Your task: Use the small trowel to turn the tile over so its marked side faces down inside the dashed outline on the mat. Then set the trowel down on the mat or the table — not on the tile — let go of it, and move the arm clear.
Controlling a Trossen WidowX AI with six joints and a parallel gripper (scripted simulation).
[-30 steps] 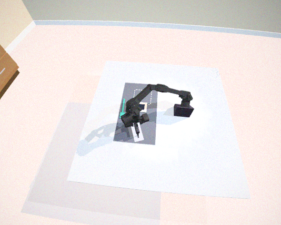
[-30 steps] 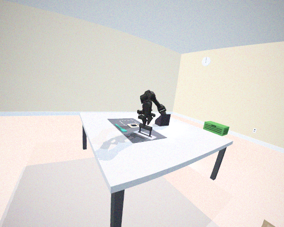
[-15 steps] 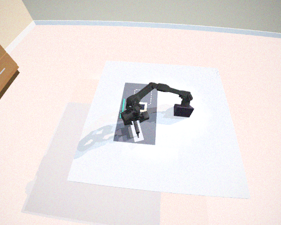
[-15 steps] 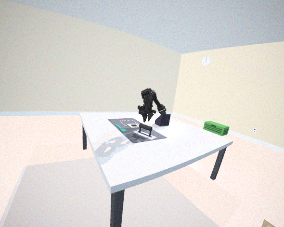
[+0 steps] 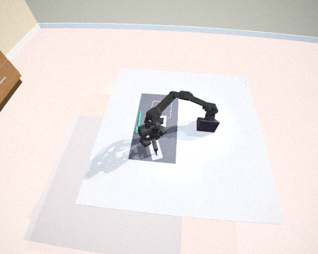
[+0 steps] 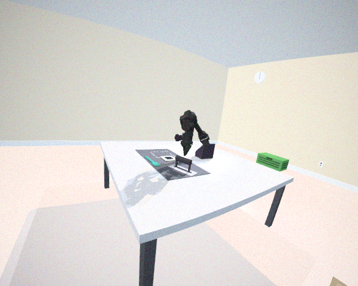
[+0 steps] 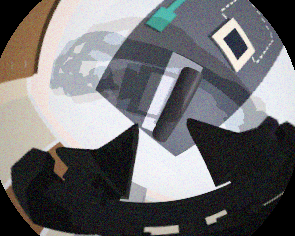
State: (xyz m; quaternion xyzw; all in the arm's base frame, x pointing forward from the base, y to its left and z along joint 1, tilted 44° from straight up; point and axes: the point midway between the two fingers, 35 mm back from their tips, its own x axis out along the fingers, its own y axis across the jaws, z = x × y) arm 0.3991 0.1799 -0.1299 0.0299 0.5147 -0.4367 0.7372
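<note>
Now: gripper tip 4 cm to the left of the dark-handled trowel and 7 cm above it. Also, from my gripper tip: tile 3 cm behind, 25 cm to the right, 11 cm below; grey mat 22 cm to the right, 13 cm below; teal tool 14 cm ahead, 20 cm to the right, 11 cm below.
</note>
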